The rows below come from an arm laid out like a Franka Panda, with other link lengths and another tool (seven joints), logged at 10 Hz.
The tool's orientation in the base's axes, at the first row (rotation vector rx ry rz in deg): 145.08, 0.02, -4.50
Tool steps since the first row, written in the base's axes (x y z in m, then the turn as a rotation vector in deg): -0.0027, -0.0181, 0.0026, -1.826, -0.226, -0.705; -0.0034, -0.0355, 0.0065, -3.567, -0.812, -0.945; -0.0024, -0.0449, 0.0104, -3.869, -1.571, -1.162; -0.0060, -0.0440, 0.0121, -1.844, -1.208, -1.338; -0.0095, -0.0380, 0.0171, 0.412, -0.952, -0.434
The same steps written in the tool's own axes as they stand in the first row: -0.0025, 0.0163, 0.0084, -1.779, -0.250, 0.809; -0.0031, 0.0328, 0.0151, -3.493, 0.063, 1.439; -0.0022, 0.0427, 0.0173, -3.769, 0.556, 2.067; -0.0059, 0.0429, 0.0156, -1.744, 0.194, 1.890; -0.0098, 0.0408, 0.0082, 0.452, 0.541, 0.876
